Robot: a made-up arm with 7 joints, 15 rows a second.
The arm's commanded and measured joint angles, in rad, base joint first. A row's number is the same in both.
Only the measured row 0 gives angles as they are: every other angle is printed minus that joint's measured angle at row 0.
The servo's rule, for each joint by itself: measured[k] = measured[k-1] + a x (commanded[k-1-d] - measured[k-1]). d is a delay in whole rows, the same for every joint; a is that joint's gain. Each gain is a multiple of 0.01, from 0.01 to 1. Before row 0 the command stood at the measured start. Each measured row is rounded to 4 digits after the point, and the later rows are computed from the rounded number. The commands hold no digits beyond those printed.
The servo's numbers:
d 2
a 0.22 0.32 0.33 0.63 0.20 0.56 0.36
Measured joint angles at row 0:
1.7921 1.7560 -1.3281 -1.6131 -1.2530 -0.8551 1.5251
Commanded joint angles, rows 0 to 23:
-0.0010 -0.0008 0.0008 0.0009 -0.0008 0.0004 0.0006
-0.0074 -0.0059 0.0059 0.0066 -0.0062 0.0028 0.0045
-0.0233 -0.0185 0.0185 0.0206 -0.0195 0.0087 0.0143
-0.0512 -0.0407 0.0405 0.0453 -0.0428 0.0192 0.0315
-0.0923 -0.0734 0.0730 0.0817 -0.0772 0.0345 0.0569
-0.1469 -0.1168 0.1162 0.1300 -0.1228 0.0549 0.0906
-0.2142 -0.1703 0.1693 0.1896 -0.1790 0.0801 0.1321
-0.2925 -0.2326 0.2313 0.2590 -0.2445 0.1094 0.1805
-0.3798 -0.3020 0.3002 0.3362 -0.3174 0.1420 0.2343
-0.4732 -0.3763 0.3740 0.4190 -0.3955 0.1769 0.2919
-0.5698 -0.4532 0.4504 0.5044 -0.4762 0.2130 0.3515
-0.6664 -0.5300 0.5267 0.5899 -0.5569 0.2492 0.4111
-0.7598 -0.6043 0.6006 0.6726 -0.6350 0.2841 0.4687
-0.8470 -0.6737 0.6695 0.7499 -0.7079 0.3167 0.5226
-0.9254 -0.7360 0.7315 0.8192 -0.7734 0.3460 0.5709
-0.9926 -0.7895 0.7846 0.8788 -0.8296 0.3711 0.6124
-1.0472 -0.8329 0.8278 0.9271 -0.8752 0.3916 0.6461
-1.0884 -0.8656 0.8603 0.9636 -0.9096 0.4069 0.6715
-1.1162 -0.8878 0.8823 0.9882 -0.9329 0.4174 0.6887
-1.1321 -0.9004 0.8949 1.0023 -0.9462 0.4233 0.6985
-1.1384 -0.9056 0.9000 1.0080 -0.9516 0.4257 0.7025
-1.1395 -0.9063 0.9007 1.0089 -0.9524 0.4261 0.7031
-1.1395 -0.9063 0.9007 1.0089 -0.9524 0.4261 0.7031
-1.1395 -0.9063 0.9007 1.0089 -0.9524 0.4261 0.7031
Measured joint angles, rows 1 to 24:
0.0000 0.0000 0.0000 0.0000 0.0000 0.0000 0.0000
0.0000 0.0000 0.0000 0.0000 0.0000 0.0000 0.0000
-0.0002 -0.0003 0.0003 0.0006 -0.0002 0.0002 0.0002
-0.0018 -0.0021 0.0021 0.0044 -0.0014 0.0017 0.0017
-0.0065 -0.0073 0.0075 0.0146 -0.0050 0.0056 0.0062
-0.0163 -0.0180 0.0184 0.0339 -0.0126 0.0132 0.0153
-0.0330 -0.0357 0.0364 0.0640 -0.0255 0.0251 0.0303
-0.0581 -0.0617 0.0627 0.1056 -0.0450 0.0418 0.0520
-0.0924 -0.0965 0.0979 0.1585 -0.0718 0.0632 0.0808
-0.1364 -0.1401 0.1419 0.2218 -0.1063 0.0891 0.1167
-0.1899 -0.1919 0.1941 0.2939 -0.1485 0.1187 0.1590
-0.2522 -0.2509 0.2535 0.3727 -0.1979 0.1513 0.2068
-0.3221 -0.3156 0.3185 0.4557 -0.2536 0.1859 0.2589
-0.3978 -0.3842 0.3872 0.5402 -0.3143 0.2213 0.3137
-0.4774 -0.4546 0.4576 0.6236 -0.3784 0.2565 0.3695
-0.5587 -0.5247 0.5275 0.7032 -0.4443 0.2902 0.4246
-0.6394 -0.5923 0.5948 0.7763 -0.5101 0.3214 0.4773
-0.7171 -0.6554 0.6574 0.8409 -0.5740 0.3492 0.5259
-0.7897 -0.7122 0.7136 0.8952 -0.6342 0.3729 0.5692
-0.8554 -0.7613 0.7620 0.9383 -0.6893 0.3919 0.6060
-0.9128 -0.8018 0.8017 0.9697 -0.7380 0.4062 0.6358
-0.9610 -0.8334 0.8325 0.9902 -0.7796 0.4158 0.6584
-1.0000 -0.8565 0.8548 1.0014 -0.8140 0.4213 0.6743
-1.0307 -0.8724 0.8699 1.0061 -0.8417 0.4240 0.6847

